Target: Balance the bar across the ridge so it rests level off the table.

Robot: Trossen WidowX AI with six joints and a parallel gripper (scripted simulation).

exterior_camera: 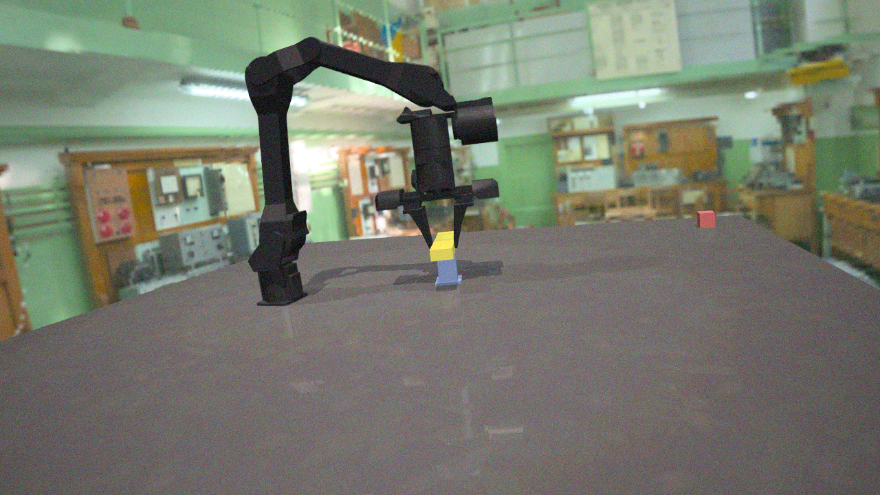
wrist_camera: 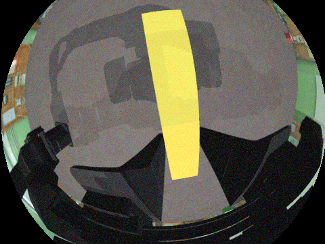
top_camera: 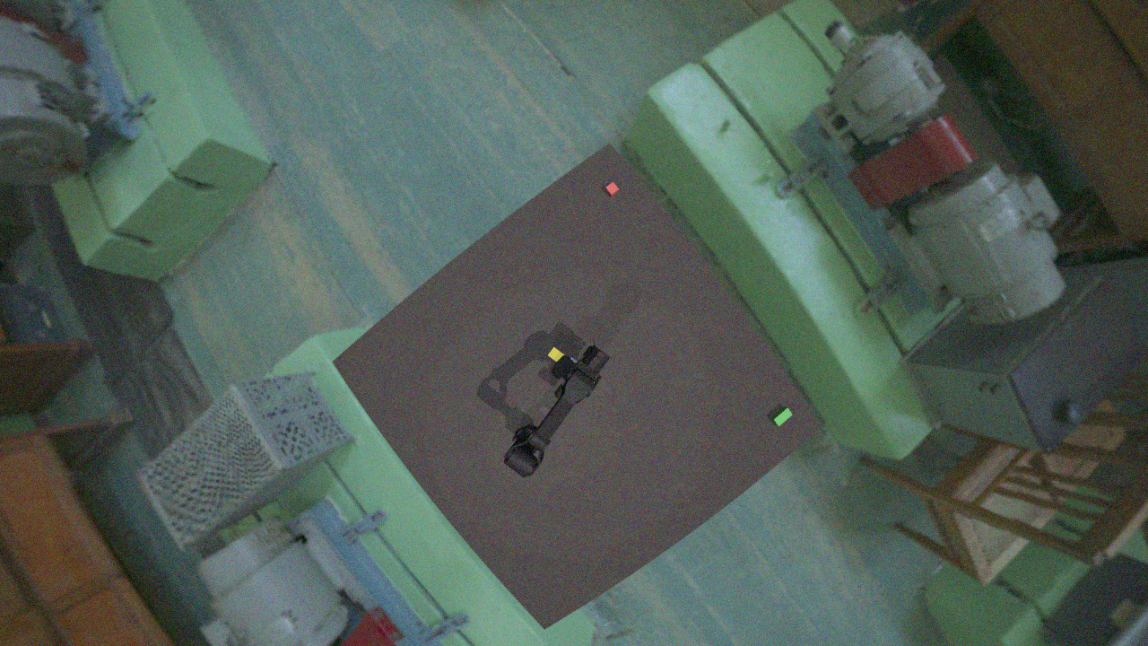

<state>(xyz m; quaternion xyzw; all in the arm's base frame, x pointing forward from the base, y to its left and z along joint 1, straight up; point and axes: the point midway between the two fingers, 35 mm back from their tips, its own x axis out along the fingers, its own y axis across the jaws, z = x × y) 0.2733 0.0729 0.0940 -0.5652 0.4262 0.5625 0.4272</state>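
Now: the bar 10 mm behind my gripper tip and 30 mm to the left of it. The rest, counted from my gripper tip: red cube (470 mm ahead, 430 mm to the left, 40 mm below); green block (470 mm ahead, 570 mm to the right, 40 mm below).
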